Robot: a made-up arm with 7 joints.
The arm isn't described. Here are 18 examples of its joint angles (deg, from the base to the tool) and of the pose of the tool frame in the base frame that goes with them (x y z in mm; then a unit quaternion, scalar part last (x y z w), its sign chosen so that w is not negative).
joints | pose
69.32 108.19 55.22 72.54 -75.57 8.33 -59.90 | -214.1 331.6 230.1 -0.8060 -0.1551 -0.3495 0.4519
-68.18 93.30 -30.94 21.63 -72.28 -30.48 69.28 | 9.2 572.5 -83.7 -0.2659 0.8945 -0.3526 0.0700
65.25 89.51 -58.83 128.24 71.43 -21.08 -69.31 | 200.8 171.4 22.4 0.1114 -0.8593 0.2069 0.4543
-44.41 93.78 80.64 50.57 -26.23 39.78 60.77 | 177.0 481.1 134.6 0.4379 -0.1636 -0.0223 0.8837
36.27 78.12 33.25 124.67 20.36 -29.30 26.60 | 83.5 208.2 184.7 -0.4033 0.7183 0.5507 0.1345
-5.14 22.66 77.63 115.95 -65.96 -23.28 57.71 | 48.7 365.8 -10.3 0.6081 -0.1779 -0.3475 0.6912
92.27 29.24 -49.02 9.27 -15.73 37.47 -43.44 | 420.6 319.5 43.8 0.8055 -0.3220 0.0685 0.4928
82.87 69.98 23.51 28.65 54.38 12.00 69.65 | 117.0 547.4 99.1 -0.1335 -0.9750 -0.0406 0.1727
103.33 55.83 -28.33 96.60 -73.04 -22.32 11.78 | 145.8 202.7 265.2 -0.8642 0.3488 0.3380 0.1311
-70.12 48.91 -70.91 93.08 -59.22 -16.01 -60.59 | -266.2 109.8 -185.4 -0.2538 -0.5288 -0.4661 0.6623
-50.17 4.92 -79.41 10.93 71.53 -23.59 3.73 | -353.1 111.2 -306.1 -0.1129 0.2093 -0.0190 0.9711
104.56 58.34 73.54 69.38 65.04 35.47 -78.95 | -52.9 498.0 56.6 0.4310 0.4631 -0.7736 0.0355
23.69 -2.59 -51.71 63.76 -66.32 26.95 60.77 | 258.3 -76.3 -233.7 0.0793 -0.1401 -0.8040 0.5725
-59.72 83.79 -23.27 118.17 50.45 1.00 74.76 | 19.5 200.4 -229.3 -0.7342 0.0619 -0.3263 0.5922
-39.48 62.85 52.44 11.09 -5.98 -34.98 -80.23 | -89.5 550.4 -155.9 0.9432 -0.2410 0.0969 0.2072
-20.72 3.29 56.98 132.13 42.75 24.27 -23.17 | 85.9 280.7 -66.0 0.2278 -0.6741 0.4318 0.5543
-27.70 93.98 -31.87 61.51 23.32 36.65 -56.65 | 125.2 461.7 -173.7 0.8045 -0.0004 -0.3834 0.4537
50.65 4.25 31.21 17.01 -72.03 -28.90 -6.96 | 391.9 191.8 -238.3 0.2528 -0.6684 -0.2734 0.6439
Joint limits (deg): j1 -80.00..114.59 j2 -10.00..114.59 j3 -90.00..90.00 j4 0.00..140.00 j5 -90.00..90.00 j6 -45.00..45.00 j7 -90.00..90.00
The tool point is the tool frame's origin. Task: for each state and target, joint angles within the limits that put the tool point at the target. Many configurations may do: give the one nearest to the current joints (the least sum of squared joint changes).
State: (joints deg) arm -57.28 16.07 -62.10 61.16 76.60 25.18 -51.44
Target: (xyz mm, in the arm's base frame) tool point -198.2 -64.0 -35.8
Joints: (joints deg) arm -80.00 20.26 -89.80 109.87 76.60 25.18 -51.44
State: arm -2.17 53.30 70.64 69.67 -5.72 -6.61 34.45
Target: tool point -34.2 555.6 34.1
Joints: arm 45.08 73.51 90.00 41.54 -5.72 -6.61 34.45
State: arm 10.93 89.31 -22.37 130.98 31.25 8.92 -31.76
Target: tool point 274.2 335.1 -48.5
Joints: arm 21.13 76.68 -20.78 83.14 31.25 8.92 -31.76
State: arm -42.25 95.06 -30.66 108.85 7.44 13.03 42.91
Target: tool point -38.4 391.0 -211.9
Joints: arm -56.88 102.26 -52.28 85.18 7.44 13.03 42.91
